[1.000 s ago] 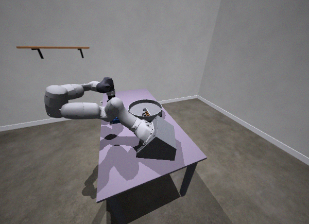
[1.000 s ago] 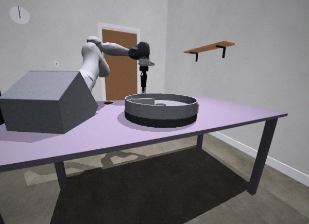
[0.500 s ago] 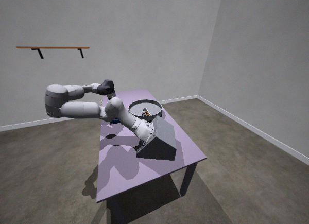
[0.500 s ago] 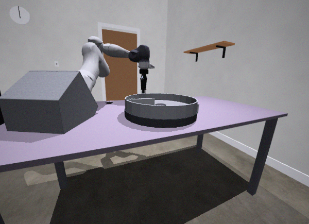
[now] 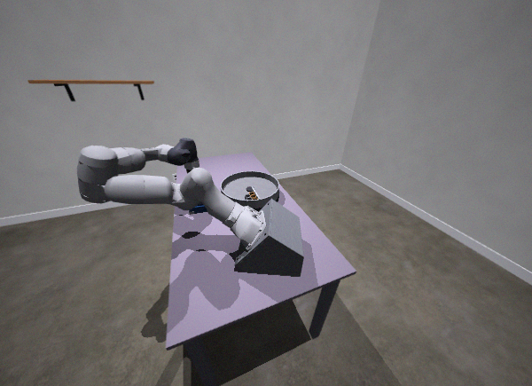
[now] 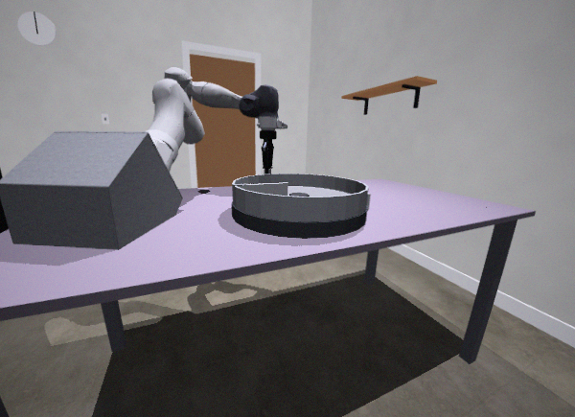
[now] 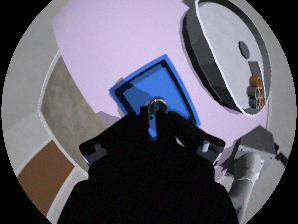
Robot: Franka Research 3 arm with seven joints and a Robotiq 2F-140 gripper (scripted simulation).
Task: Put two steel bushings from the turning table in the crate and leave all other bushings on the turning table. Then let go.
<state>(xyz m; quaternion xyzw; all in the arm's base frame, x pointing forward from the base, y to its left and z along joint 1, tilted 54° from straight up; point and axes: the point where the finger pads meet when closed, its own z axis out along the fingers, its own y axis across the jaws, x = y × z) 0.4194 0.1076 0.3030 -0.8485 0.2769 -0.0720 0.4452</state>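
My hand is 50 mm above the blue crate, 10 mm to the left of it and 10 mm past it. From my hand the other things lie so: round grey turning table (360 mm to the right, 40 mm ahead, 20 mm below).
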